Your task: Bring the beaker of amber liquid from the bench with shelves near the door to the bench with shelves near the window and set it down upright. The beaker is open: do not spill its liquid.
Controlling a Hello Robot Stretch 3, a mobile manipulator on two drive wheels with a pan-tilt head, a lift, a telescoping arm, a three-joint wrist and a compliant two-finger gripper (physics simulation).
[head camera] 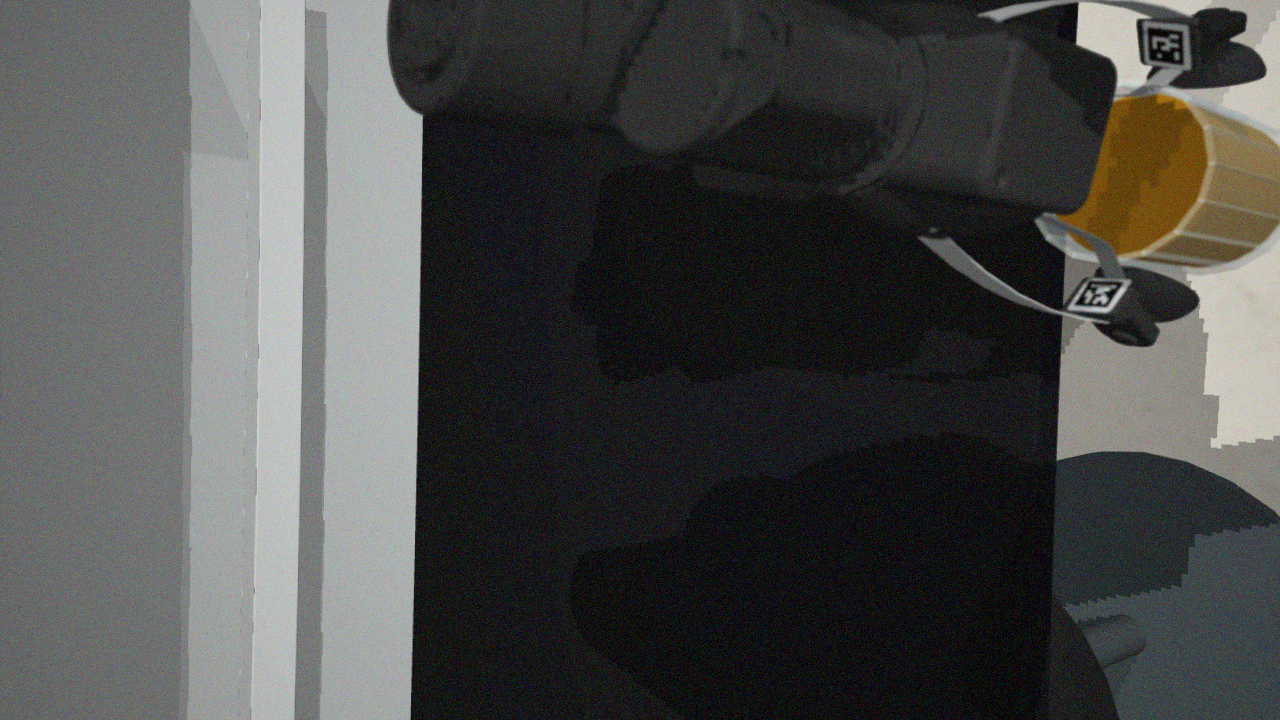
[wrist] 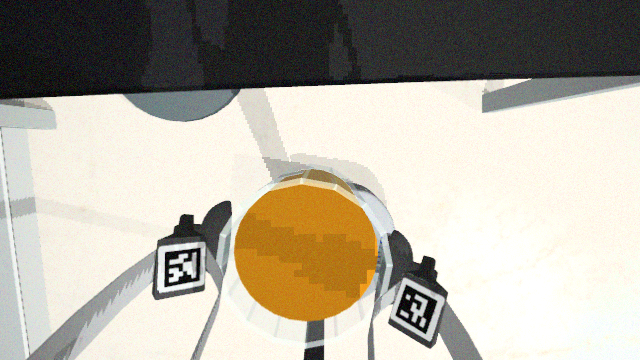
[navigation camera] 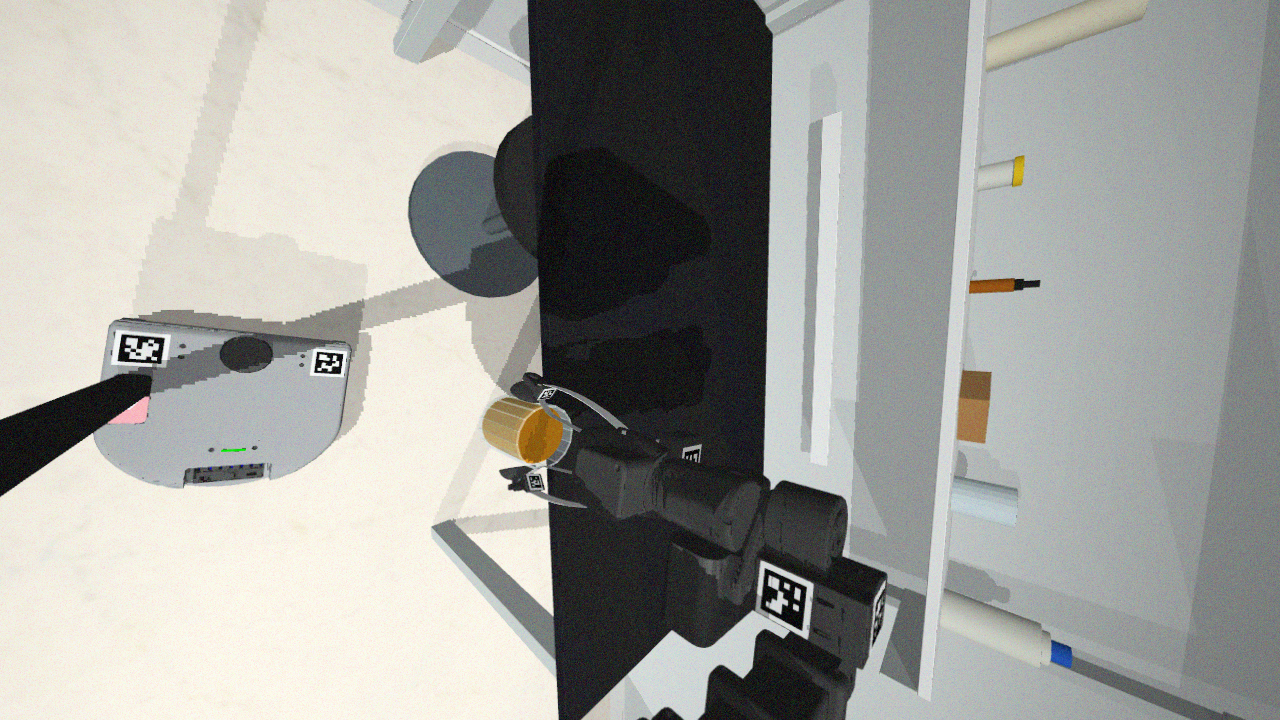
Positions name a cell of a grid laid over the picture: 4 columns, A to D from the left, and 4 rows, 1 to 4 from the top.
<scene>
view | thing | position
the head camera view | my gripper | D2
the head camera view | beaker of amber liquid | D2
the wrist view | my gripper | B3
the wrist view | beaker of amber liquid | B3
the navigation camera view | my gripper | B3
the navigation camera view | beaker of amber liquid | B3
</scene>
